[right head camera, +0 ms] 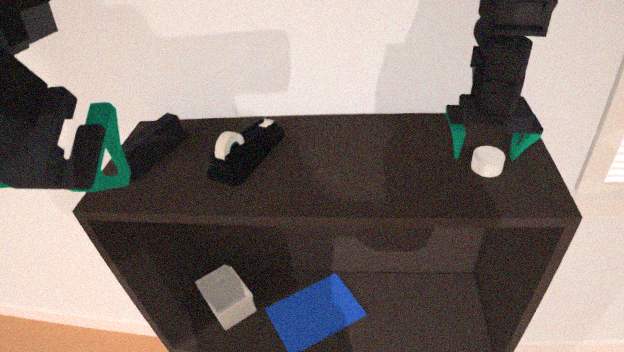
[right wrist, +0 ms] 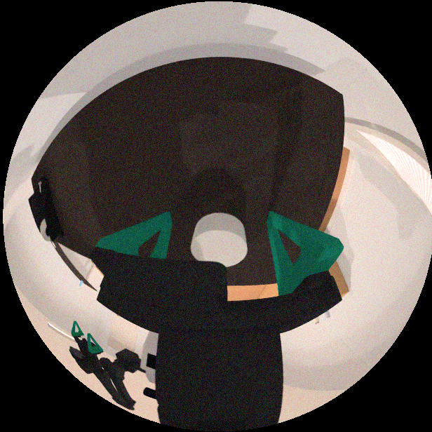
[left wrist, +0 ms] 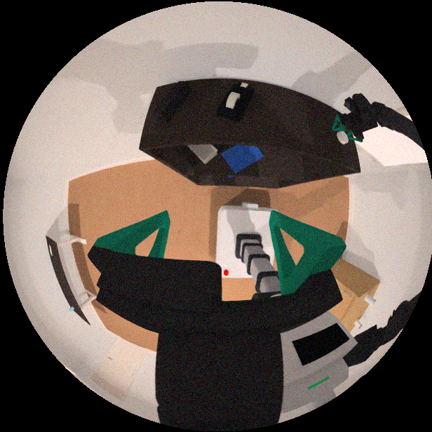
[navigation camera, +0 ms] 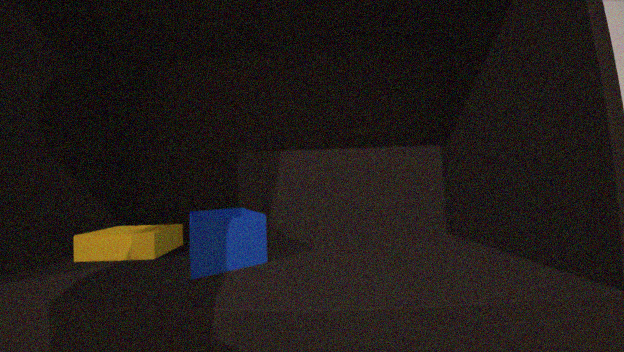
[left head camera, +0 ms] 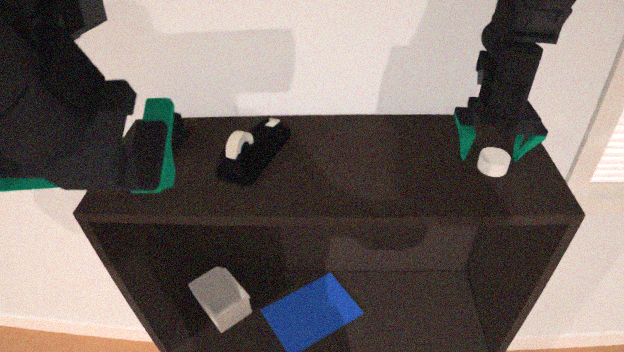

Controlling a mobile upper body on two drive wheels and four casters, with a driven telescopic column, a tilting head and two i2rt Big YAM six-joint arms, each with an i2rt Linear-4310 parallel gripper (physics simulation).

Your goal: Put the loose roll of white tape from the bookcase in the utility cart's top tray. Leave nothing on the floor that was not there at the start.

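Places are measured from the left arm's base along level axes (x ahead, y left, z up), in centimetres.
Where they show: left gripper, fingertip midpoint: (right head camera: 81,178) (left head camera: 119,179); right gripper, fingertip midpoint: (right head camera: 483,158) (left head camera: 488,158).
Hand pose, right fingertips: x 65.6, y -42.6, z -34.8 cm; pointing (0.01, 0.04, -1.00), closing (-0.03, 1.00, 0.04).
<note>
Each offset is from my right fingertips to the centre of the thing. Level surfaces: height alone.
The loose roll of white tape {dy -0.1, dx -2.1, dz +1.0 cm} (left head camera: 494,162) (right head camera: 488,161) (left wrist: 342,137) (right wrist: 219,247) lies flat near the right end of the dark bookcase's top board {dz -0.2 cm} (left head camera: 350,170) (right head camera: 325,165) (left wrist: 290,117) (right wrist: 225,125). My right gripper (left head camera: 490,158) (right head camera: 484,158) (right wrist: 219,216) is open above the board, its fingertips on either side of the roll in the picture, not closed on it. My left gripper (left wrist: 219,215) (right wrist: 80,326) is open, with no object between its fingers, in front of the bookcase's left part. I cannot make out the utility cart's top tray for certain.
A black tape dispenser {dy +40.2, dx +0.6, dz +3.3 cm} (left head camera: 260,155) (right head camera: 252,155) with its own white roll stands left on the top board, beside a black object {dy +58.4, dx +0.3, dz +2.5 cm} (right head camera: 155,145). Inside the bookcase are a pale box {dy +56.2, dx +0.5, dz -44.6 cm} (left head camera: 220,297), a blue box (left head camera: 310,312) (navigation camera: 227,245) and a yellow box {dy +57.1, dx +2.1, dz -93.9 cm} (navigation camera: 117,244).
</note>
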